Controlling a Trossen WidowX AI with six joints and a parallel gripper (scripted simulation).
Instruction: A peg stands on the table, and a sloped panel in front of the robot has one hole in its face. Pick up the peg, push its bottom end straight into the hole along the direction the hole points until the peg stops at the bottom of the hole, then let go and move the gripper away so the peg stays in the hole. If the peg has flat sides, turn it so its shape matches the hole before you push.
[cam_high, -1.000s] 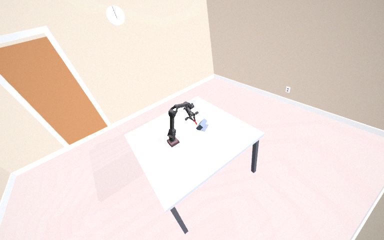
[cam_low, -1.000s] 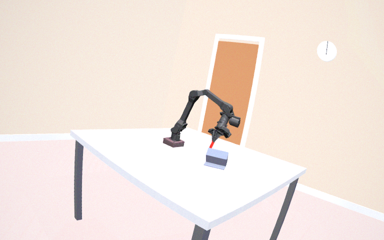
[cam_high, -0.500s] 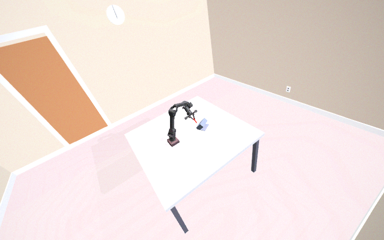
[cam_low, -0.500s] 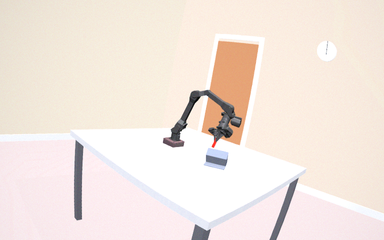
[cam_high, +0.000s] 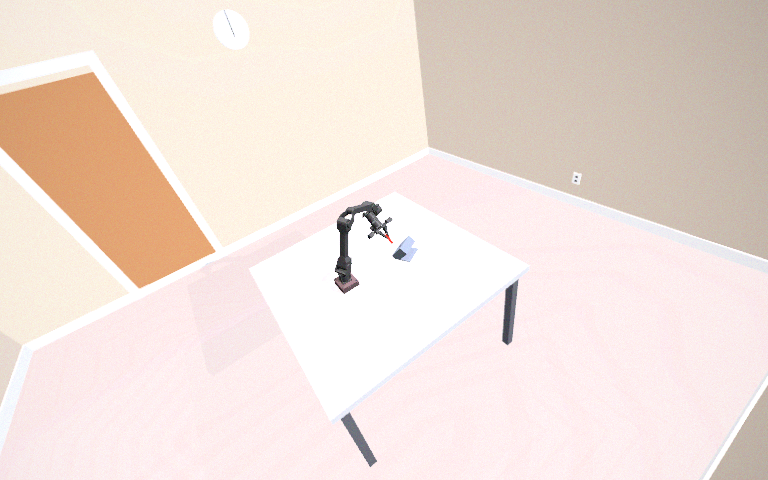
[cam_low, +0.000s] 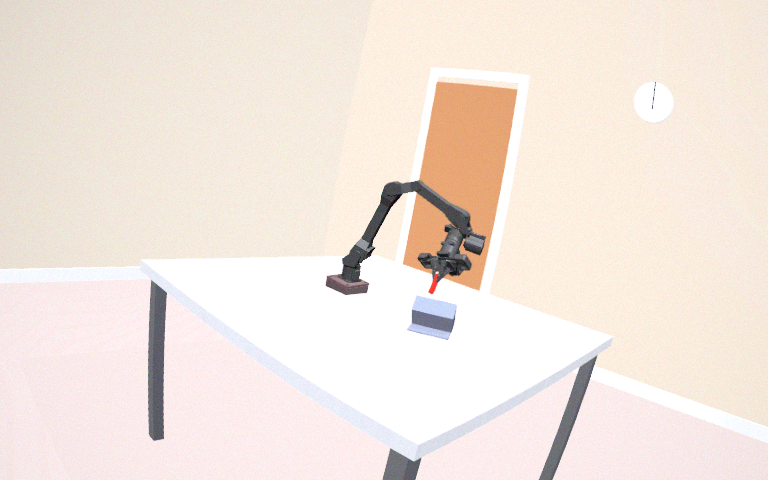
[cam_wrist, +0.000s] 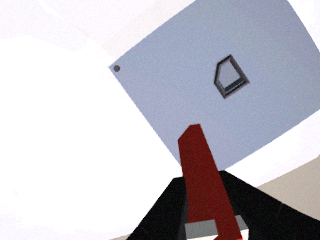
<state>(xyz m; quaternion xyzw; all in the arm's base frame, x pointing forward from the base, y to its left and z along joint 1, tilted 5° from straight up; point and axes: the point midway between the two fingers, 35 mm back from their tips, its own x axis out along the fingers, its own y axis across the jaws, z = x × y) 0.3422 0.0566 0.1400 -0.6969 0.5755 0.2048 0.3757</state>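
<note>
Now: gripper tip 60 mm short of the sloped panel, 50 mm to the left of it and 90 mm above it. The rest, counted from my gripper tip: red peg: 10 mm to the left, 10 mm above.
</note>
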